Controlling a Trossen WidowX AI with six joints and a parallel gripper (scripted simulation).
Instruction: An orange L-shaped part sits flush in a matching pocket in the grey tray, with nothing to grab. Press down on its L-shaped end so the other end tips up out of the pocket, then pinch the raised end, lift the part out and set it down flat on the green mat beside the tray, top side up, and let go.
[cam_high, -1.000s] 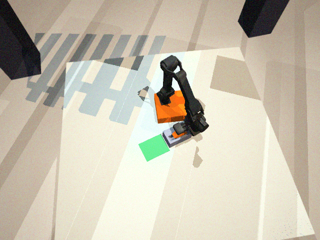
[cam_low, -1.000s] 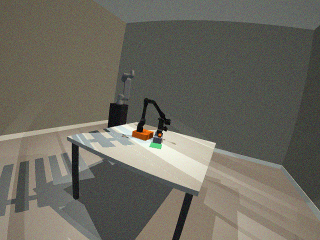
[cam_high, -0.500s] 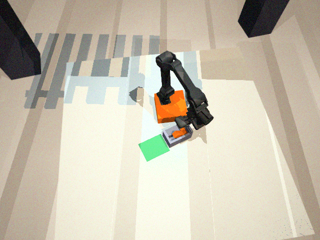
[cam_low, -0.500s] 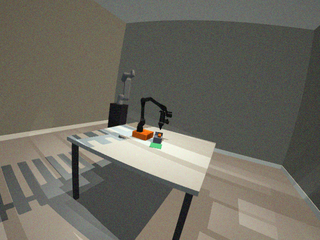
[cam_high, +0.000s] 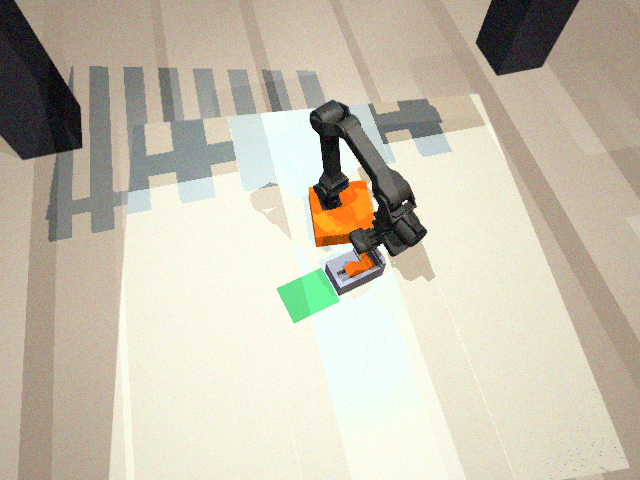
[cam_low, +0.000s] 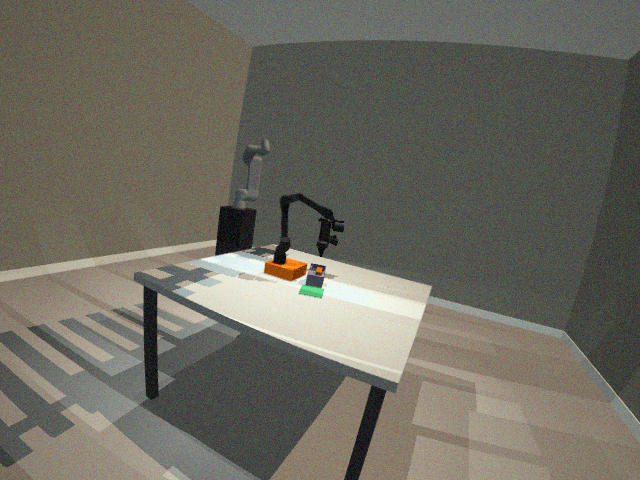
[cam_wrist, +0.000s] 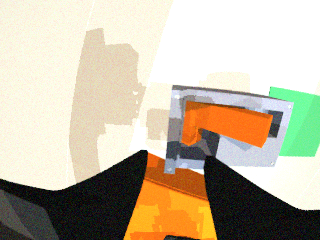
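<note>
Right now the orange L-shaped part is 40 mm to the right of my gripper tip and 100 mm below it. Also, from my gripper tip: green mat 40 mm ahead, 220 mm to the right, 160 mm below.
</note>
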